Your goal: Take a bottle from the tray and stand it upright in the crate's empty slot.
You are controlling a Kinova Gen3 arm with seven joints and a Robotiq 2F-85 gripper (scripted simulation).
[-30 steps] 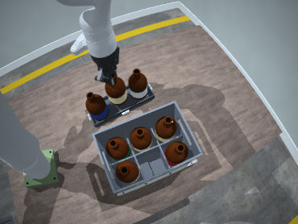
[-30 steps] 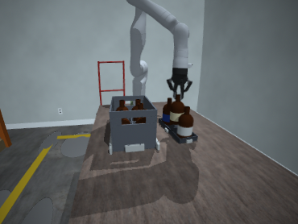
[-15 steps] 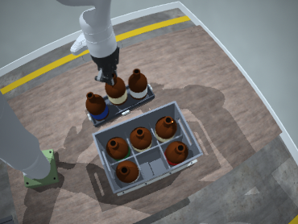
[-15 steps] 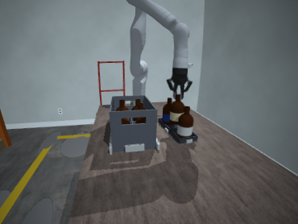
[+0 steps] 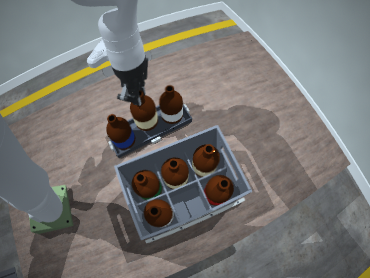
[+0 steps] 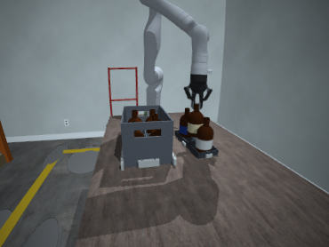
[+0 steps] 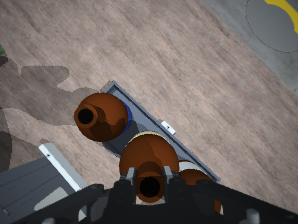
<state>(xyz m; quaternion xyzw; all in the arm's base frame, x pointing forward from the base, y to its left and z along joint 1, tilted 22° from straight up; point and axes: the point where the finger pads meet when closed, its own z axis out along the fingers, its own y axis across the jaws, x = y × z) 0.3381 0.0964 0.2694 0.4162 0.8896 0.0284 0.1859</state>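
The cream-label bottle is 70 mm below my hand. The rest, counted from my hand: tray 180 mm below; then blue-label bottle 110 mm below, 90 mm behind, 10 mm to the left; then white-label bottle 110 mm below, 90 mm ahead, 10 mm to the right.
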